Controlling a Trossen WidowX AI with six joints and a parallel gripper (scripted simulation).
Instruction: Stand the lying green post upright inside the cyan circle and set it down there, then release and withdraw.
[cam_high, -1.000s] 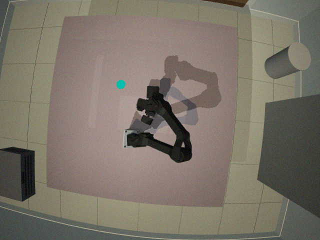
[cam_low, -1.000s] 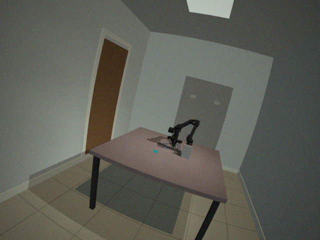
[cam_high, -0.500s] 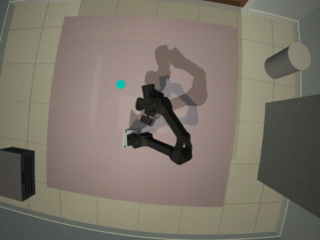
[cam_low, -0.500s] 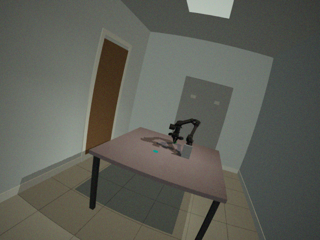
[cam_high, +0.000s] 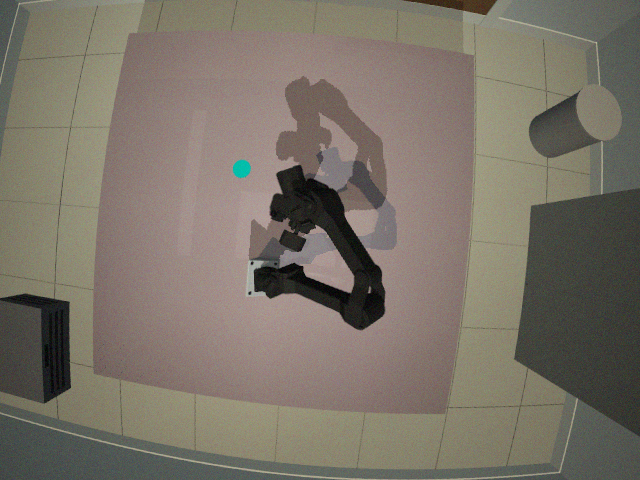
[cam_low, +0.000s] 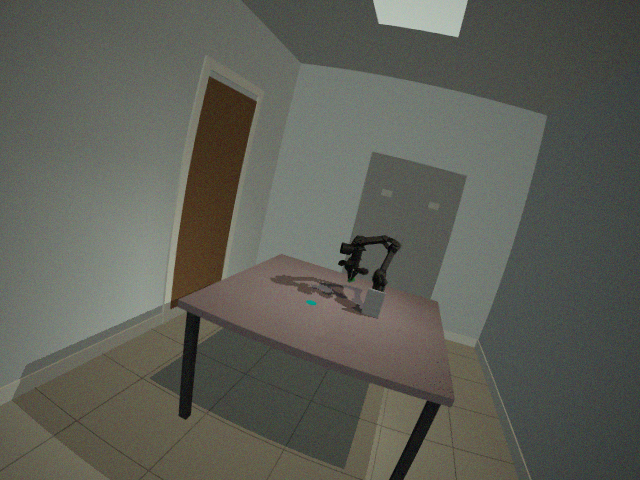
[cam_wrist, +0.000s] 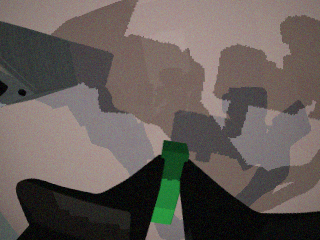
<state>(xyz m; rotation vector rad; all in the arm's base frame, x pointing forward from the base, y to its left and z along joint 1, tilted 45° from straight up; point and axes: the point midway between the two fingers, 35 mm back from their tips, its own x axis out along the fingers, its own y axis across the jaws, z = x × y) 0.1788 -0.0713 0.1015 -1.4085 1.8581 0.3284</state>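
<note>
Now: the cyan circle 22 cm to the left of my gripper tip, 17 cm ahead of it and 12 cm below it. The rest, counted from my gripper tip: green post: 2 cm to the right, 1 cm behind.
</note>
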